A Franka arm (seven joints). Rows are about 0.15 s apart.
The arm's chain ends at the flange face. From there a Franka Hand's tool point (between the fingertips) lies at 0.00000 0.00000 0.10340 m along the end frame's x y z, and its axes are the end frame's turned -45 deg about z.
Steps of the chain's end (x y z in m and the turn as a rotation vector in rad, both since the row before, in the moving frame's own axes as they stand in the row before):
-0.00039, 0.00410, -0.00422, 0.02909, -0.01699, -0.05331
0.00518, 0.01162, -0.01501, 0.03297, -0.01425, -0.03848
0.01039, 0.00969, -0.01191, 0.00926, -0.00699, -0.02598
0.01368, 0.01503, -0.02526, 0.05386, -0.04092, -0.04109
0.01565, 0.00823, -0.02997, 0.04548, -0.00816, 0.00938
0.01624, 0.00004, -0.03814, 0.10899, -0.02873, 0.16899
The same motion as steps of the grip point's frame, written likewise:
-0.00238, -0.00077, -0.00428, 0.03258, 0.00856, -0.05331
-0.00325, 0.00840, -0.01508, 0.03339, 0.01324, -0.03848
0.00065, 0.01301, -0.01192, 0.01149, 0.00161, -0.02598
-0.00015, 0.01336, -0.02550, 0.06702, 0.00915, -0.04109
0.00799, 0.01298, -0.03008, 0.03793, 0.02639, 0.00938
0.01813, 0.00201, -0.03879, 0.09738, 0.05675, 0.16899

